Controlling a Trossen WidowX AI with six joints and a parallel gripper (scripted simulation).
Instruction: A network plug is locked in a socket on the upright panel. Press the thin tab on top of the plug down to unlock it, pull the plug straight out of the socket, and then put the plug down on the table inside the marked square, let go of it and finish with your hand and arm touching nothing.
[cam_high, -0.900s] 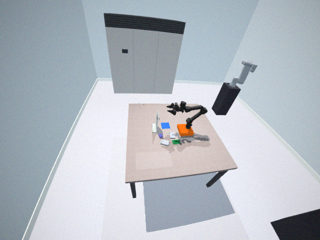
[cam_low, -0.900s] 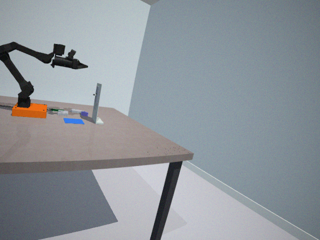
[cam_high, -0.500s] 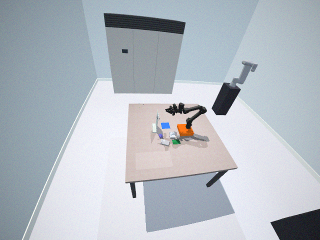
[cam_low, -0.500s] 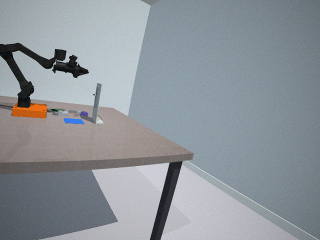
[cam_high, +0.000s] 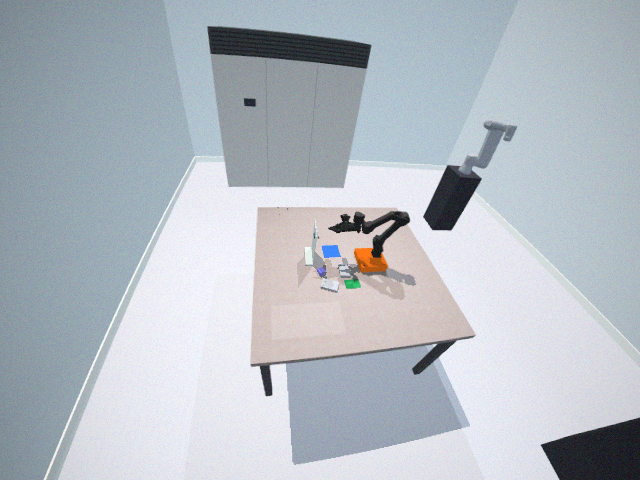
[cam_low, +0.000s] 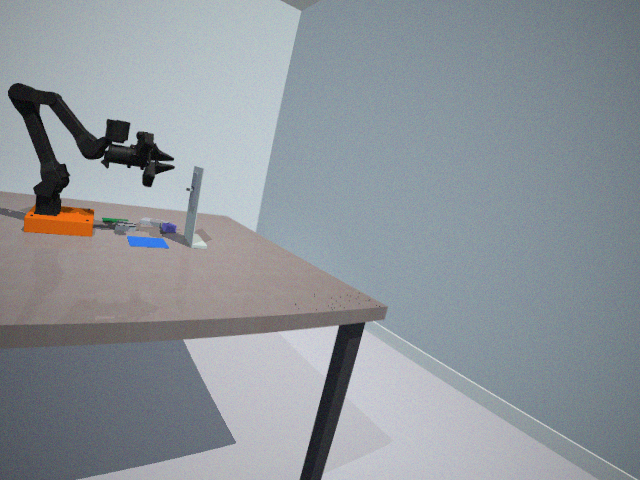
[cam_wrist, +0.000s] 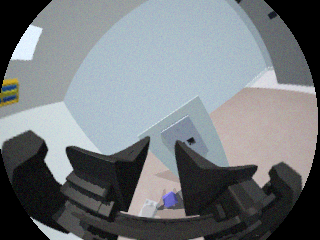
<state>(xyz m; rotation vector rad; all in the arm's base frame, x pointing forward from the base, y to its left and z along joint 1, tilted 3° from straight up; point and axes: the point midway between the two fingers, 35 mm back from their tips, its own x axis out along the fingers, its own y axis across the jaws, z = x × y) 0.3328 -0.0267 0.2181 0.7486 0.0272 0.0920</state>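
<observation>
The white network plug is 8 cm below my gripper tip and 7 cm ahead of it. Round my gripper tip: grey panel: 14 cm below, 9 cm ahead; then blue marked square: 26 cm below, 6 cm behind, 5 cm to the right.
</observation>
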